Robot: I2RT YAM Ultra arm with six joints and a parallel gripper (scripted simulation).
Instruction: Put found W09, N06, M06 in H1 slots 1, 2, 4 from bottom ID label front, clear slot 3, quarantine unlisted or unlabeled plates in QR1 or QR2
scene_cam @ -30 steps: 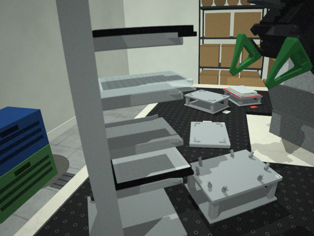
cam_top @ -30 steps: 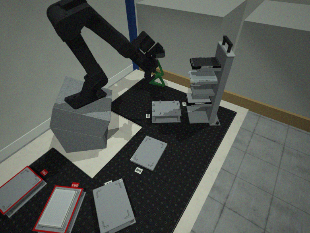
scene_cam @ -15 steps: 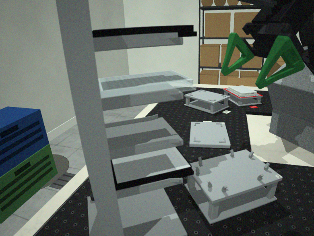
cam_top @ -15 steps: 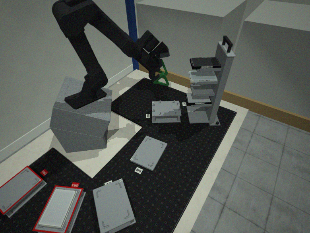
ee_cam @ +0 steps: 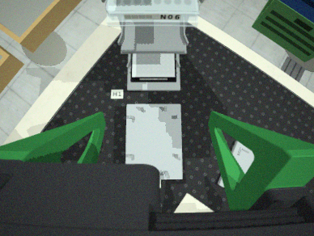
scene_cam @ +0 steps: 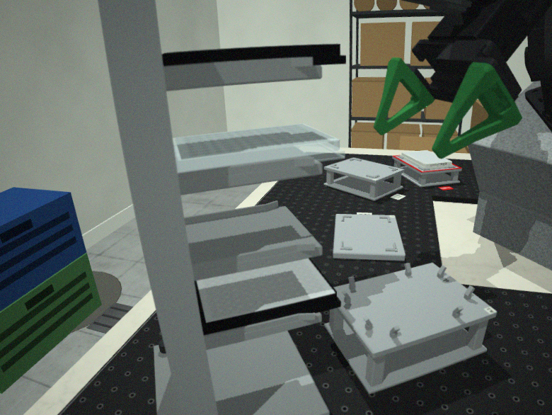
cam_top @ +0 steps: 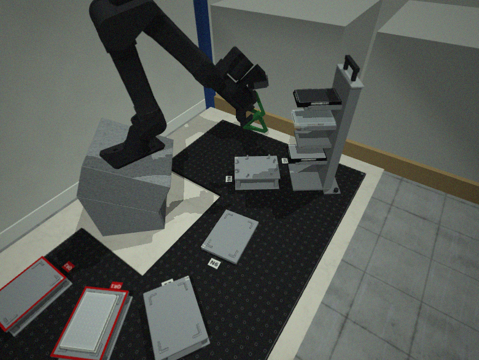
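Right now my hand is 130 mm short of the clear plate, 90 mm to the right of it and 10 mm below it. Round my hand: plate hotel H1 (190 mm ahead, 140 mm to the left, 60 mm below); then H1 tag (30 mm ahead, 140 mm to the left, 260 mm below); then regrip nest RG (20 mm behind, 10 mm to the right, 200 mm below).
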